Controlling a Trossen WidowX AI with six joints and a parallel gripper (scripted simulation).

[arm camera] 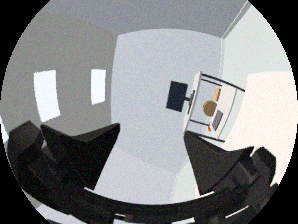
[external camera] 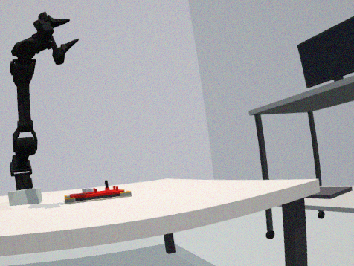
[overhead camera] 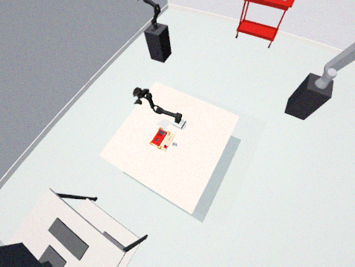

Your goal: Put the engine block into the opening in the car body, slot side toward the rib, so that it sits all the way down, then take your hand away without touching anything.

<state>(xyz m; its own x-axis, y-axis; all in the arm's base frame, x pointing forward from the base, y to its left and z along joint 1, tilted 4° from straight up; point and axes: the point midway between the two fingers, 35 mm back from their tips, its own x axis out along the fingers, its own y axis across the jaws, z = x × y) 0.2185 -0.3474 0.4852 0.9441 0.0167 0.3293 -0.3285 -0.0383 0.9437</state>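
Right now the grey engine block is 6 cm ahead of my gripper tip, 42 cm to the left of it and 57 cm below it.
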